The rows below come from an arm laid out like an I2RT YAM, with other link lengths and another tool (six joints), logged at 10 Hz.
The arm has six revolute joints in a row. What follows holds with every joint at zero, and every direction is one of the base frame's. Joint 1 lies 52.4 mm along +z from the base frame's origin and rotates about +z. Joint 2 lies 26.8 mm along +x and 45.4 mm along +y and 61 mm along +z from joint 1 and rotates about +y. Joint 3 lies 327.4 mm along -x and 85.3 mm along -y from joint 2 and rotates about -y. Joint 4 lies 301.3 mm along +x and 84.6 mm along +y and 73.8 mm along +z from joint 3 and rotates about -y. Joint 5 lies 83.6 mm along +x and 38.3 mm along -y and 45.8 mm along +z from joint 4 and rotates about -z. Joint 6 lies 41.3 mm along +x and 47 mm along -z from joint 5 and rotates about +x. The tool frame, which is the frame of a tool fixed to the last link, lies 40 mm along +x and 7 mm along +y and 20 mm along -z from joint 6; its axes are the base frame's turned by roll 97.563, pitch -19.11 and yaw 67.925 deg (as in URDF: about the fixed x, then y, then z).
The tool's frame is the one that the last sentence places.
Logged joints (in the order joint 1, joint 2, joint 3, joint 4, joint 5, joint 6), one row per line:
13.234, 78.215, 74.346, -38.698, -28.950, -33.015
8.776, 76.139, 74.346, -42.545, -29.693, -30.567
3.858, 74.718, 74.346, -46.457, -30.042, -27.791
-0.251, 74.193, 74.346, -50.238, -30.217, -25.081
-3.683, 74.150, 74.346, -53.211, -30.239, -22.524
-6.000, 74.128, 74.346, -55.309, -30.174, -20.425
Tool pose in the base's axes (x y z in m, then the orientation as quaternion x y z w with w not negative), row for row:
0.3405, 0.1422, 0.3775, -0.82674, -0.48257, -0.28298, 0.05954
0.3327, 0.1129, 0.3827, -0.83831, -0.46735, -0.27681, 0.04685
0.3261, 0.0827, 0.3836, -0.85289, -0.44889, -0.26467, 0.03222
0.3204, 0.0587, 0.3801, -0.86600, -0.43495, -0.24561, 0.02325
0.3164, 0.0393, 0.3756, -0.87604, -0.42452, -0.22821, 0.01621
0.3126, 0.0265, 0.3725, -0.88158, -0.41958, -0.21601, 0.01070
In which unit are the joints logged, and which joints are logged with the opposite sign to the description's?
The joints are logged in degrees. Opposite sign: joint 6.
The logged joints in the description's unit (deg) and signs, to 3 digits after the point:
13.234, 78.215, 74.346, -38.698, -28.950, 33.015
8.776, 76.139, 74.346, -42.545, -29.693, 30.567
3.858, 74.718, 74.346, -46.457, -30.042, 27.791
-0.251, 74.193, 74.346, -50.238, -30.217, 25.081
-3.683, 74.150, 74.346, -53.211, -30.239, 22.524
-6.000, 74.128, 74.346, -55.309, -30.174, 20.425

